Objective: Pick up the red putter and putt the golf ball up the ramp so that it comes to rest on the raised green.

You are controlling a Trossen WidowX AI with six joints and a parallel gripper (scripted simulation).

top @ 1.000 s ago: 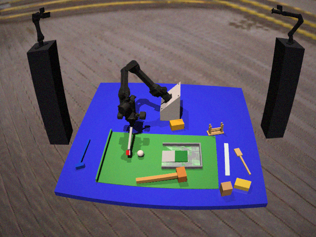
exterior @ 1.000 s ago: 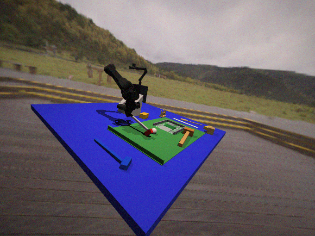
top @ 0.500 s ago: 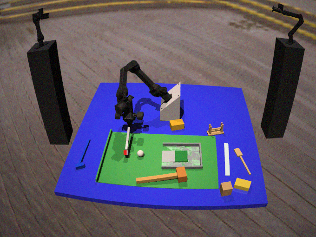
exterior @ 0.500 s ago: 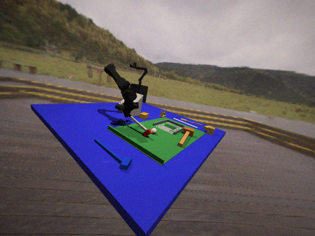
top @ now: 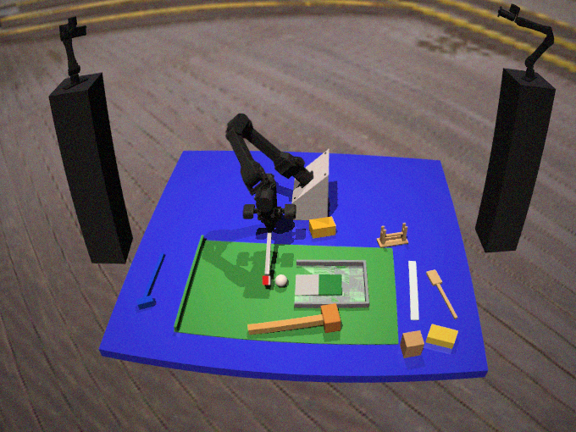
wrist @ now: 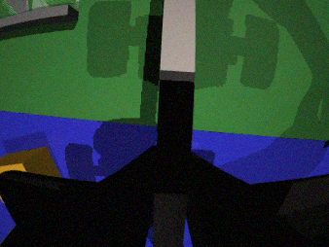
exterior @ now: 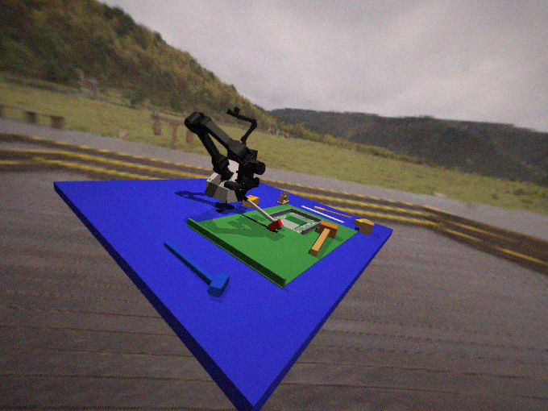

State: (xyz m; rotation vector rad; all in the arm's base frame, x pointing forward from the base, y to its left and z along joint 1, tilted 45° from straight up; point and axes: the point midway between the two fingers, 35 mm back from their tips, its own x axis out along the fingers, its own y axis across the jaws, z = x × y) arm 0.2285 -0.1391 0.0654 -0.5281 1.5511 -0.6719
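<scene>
The red putter lies 12 cm ahead of my gripper tip. The rest, counted from my gripper tip: yellow block 7 cm behind, 19 cm to the left, 5 cm below; then wooden stand 46 cm to the left, 4 cm below; then white golf ball 22 cm ahead, 4 cm to the left, 5 cm below.
</scene>
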